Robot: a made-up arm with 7 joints. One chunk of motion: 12 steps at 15 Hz.
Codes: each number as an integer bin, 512 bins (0 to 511) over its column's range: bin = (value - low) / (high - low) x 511, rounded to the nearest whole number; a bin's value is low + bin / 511 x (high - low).
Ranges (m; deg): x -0.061..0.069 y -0.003..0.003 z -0.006..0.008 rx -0.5..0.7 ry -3..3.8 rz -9.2..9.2
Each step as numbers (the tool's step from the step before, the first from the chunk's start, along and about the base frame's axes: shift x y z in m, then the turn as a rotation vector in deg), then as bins.
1 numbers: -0.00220 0.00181 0.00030 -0.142 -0.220 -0.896
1 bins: 231 410 230 152 209 231
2 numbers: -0.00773 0.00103 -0.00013 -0.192 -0.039 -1.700
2 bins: 209 343 214 131 223 208
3 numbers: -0.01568 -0.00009 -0.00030 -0.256 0.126 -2.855
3 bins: 178 248 208 104 235 176
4 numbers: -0.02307 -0.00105 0.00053 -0.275 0.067 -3.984
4 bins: 149 166 238 96 230 145
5 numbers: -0.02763 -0.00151 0.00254 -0.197 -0.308 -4.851
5 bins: 131 127 312 129 202 121
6 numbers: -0.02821 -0.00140 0.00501 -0.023 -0.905 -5.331
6 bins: 129 136 402 203 157 107
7 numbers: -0.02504 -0.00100 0.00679 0.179 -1.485 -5.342
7 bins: 141 170 467 289 114 107
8 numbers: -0.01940 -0.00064 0.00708 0.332 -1.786 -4.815
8 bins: 164 201 477 354 91 122
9 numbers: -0.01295 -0.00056 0.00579 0.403 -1.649 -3.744
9 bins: 189 208 430 385 102 152
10 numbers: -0.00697 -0.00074 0.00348 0.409 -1.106 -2.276
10 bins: 212 192 346 387 142 192
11 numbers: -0.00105 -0.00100 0.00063 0.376 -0.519 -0.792
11 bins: 236 170 242 373 186 234
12 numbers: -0.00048 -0.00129 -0.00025 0.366 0.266 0.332
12 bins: 238 146 210 369 245 265
